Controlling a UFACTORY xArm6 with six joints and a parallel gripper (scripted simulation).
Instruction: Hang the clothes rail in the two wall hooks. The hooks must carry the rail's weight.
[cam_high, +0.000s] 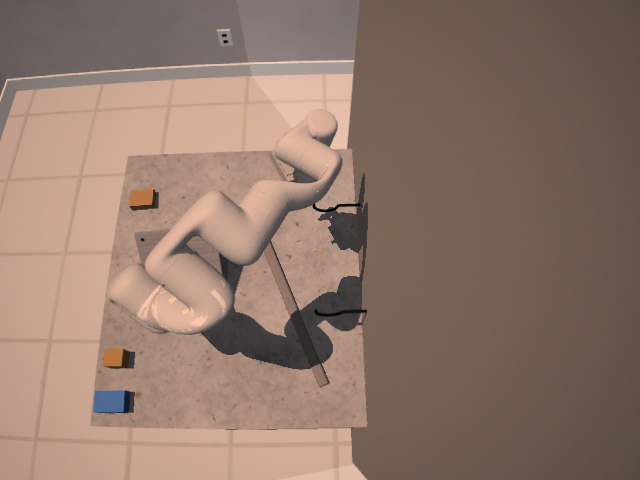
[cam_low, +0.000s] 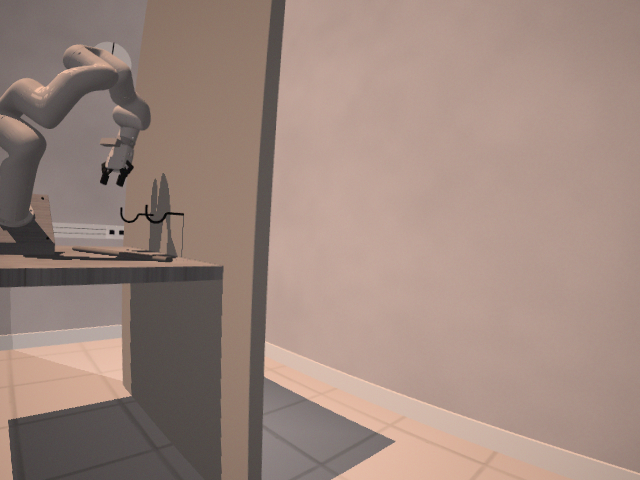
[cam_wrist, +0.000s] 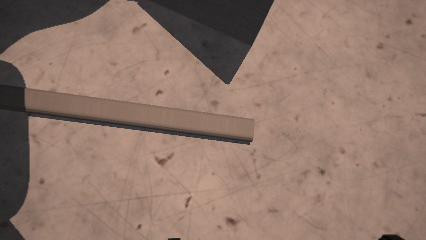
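Right now the clothes rail is 7 cm behind my hand, 24 cm to the right of it and 26 cm below it. The rest, counted from my hand: orange block (50 cm behind, 20 cm to the left, 25 cm below); orange cube (60 cm behind, 32 cm to the right, 24 cm below); tall wall panel (18 cm ahead, 18 cm to the right, 16 cm above).
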